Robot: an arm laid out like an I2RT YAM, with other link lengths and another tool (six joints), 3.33 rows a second.
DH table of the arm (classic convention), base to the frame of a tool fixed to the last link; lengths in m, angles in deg. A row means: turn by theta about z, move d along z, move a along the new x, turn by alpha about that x. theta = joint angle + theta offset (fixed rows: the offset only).
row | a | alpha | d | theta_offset
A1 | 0.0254 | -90 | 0.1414 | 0
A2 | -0.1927 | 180 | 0 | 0
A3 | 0.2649 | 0 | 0 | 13.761
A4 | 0.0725 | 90 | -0.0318 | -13.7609
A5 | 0 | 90 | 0.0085 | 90
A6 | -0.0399 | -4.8 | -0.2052 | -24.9
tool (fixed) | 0 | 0 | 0.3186 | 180
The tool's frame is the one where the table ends.
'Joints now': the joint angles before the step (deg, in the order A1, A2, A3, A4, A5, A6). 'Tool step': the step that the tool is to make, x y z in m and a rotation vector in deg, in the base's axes. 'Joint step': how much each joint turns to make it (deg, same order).
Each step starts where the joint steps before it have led.
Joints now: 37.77, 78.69, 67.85, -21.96, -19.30, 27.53
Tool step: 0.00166, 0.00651, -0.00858, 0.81, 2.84, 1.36
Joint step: -0.05, 3.02, 0.77, 0.95, -2.49, 1.29
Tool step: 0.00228, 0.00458, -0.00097, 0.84, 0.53, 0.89
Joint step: 0.02, 1.67, 0.93, 0.97, -1.27, 0.36
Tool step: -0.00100, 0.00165, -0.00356, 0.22, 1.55, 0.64
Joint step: -0.01, 0.95, 0.17, -0.06, -1.17, 0.61
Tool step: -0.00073, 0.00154, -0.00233, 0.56, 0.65, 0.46
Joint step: 0.04, 0.39, -0.38, 0.81, -0.82, 0.50
